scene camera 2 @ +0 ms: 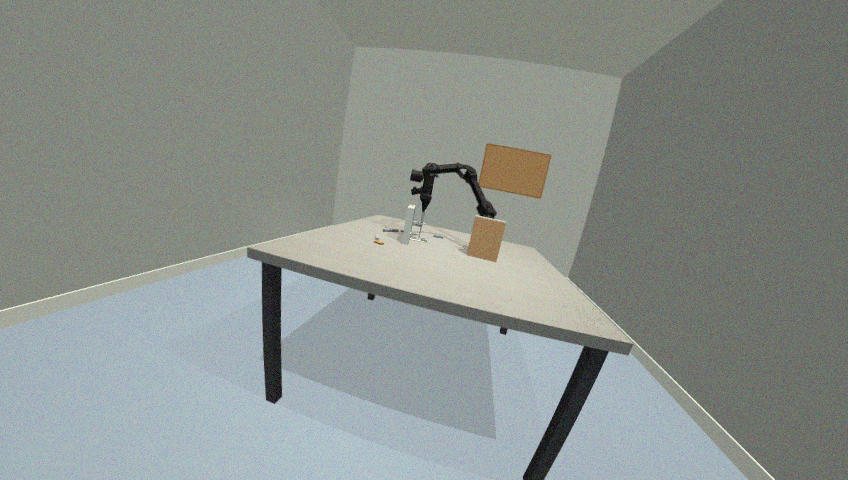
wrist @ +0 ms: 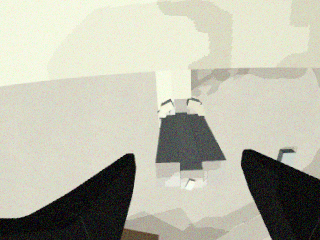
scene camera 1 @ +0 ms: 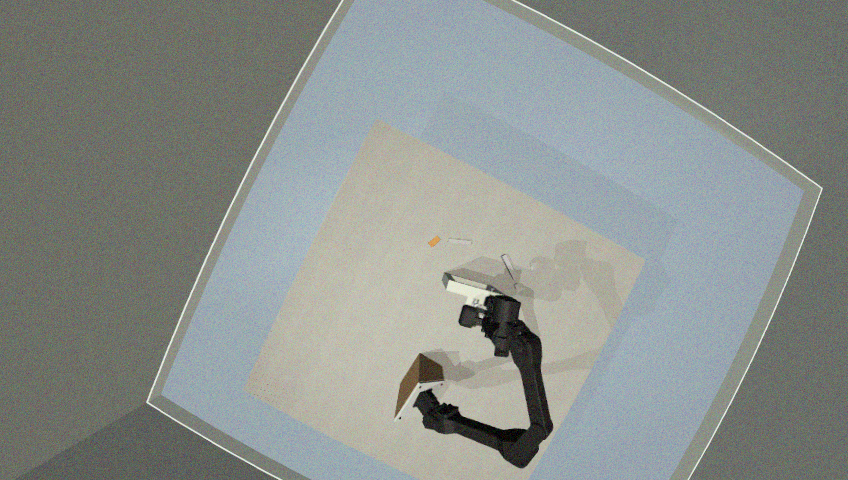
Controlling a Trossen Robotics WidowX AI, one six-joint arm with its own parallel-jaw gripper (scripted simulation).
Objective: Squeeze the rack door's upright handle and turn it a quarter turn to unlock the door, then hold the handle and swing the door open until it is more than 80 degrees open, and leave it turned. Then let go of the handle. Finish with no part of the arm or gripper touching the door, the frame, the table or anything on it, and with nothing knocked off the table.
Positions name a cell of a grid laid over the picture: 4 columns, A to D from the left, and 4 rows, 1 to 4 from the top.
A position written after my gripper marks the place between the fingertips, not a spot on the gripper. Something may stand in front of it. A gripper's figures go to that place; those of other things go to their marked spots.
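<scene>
My gripper (wrist: C3) is 0.10 m from the lens. As for the white rack (wrist: A1), it is 0.07 m from the lens.
</scene>
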